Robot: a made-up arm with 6 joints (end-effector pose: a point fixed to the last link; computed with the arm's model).
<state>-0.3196 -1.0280 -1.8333 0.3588 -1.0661 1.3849</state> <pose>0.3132 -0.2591 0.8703 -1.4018 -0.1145 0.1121</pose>
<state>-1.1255 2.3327 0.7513 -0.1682 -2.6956 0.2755</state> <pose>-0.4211 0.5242 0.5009 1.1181 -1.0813 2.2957</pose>
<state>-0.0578 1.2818 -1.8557 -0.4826 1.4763 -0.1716</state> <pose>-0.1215 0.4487 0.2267 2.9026 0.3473 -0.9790</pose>
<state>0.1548 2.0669 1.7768 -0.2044 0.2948 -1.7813</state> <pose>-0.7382 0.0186 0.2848 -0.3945 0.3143 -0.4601</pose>
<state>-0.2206 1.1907 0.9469 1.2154 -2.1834 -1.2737</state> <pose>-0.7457 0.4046 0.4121 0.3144 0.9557 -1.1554</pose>
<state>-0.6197 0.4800 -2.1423 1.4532 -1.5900 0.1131</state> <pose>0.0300 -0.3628 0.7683 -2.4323 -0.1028 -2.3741</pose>
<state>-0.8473 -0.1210 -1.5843 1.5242 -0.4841 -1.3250</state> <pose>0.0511 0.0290 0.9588 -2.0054 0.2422 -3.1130</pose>
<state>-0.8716 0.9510 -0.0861 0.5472 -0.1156 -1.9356</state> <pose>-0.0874 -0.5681 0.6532 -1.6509 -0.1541 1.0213</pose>
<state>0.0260 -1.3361 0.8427 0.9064 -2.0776 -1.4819</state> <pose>-0.0806 -0.6942 0.6790 -0.6954 0.7010 0.5046</pose>
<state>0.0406 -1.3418 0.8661 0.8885 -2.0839 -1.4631</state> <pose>-0.0952 -0.6917 0.6899 -0.7161 0.6806 0.4667</pose>
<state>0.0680 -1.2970 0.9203 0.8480 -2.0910 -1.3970</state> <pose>-0.1589 -0.6896 0.6996 -0.7328 0.5932 0.3603</pose>
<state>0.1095 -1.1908 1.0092 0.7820 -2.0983 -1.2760</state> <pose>-0.2770 -0.6739 0.7045 -0.7379 0.4276 0.1836</pose>
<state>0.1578 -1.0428 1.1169 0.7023 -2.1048 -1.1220</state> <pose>-0.4191 -0.6280 0.7014 -0.7285 0.2171 -0.0280</pose>
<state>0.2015 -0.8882 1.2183 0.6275 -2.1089 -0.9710</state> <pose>-0.5432 -0.5578 0.6912 -0.7085 0.0158 -0.2294</pose>
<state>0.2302 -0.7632 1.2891 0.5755 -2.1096 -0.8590</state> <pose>-0.6238 -0.4919 0.6781 -0.6841 -0.1282 -0.3803</pose>
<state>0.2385 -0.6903 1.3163 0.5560 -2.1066 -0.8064</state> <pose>-0.6603 -0.4572 0.6659 -0.6610 -0.1929 -0.4567</pose>
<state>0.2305 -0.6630 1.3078 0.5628 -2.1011 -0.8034</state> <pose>-0.6673 -0.4545 0.6552 -0.6417 -0.1954 -0.4690</pose>
